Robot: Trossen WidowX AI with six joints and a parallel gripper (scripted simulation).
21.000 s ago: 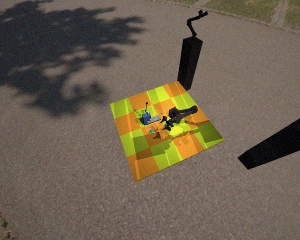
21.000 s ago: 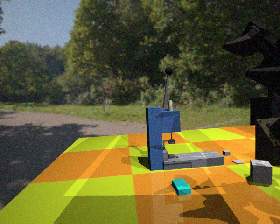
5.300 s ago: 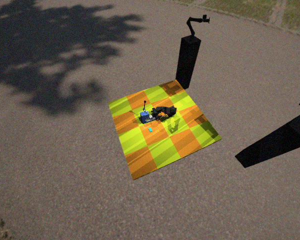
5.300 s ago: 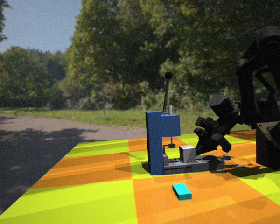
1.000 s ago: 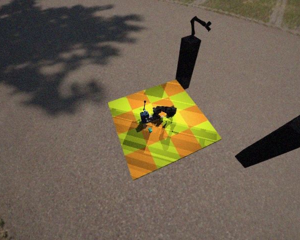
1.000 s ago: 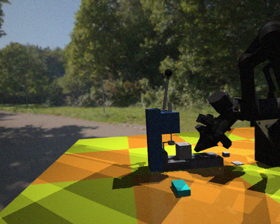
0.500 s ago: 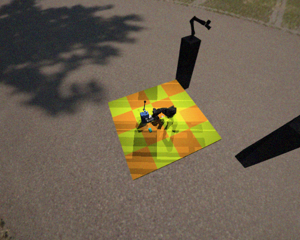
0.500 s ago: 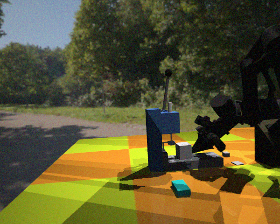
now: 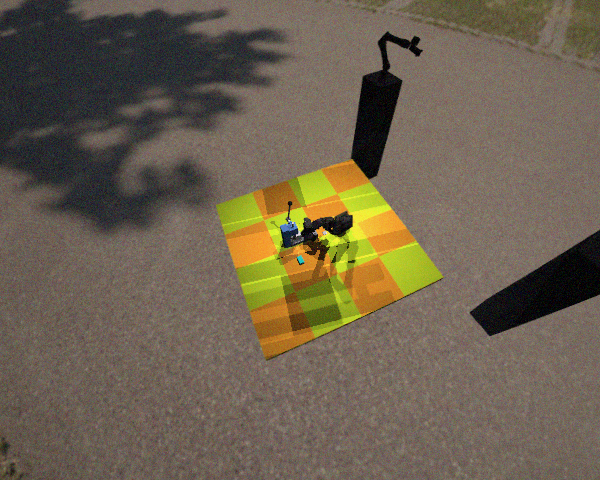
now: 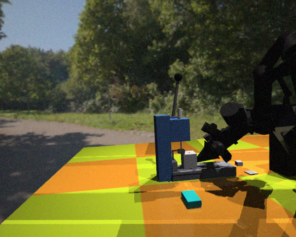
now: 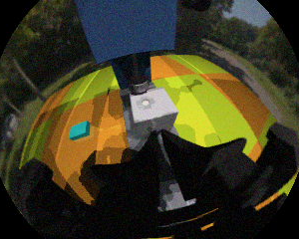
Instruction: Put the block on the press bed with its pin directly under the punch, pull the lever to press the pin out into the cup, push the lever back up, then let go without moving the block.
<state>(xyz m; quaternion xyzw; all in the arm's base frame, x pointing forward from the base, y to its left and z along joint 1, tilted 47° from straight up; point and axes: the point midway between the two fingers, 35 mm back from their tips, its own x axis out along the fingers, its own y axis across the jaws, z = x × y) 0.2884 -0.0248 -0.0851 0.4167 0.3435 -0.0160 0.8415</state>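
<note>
Now: the lever 4 cm ahead of my gripper tip, 6 cm to the right of it and 22 cm above it. From my gripper tip the other things lie so: cyan block (10 cm ahead, 16 cm to the left, 4 cm below); then thin punch (5 cm ahead, 10 cm above); then flat grey plate (18 cm behind, 5 cm to the left, 5 cm below).
</note>
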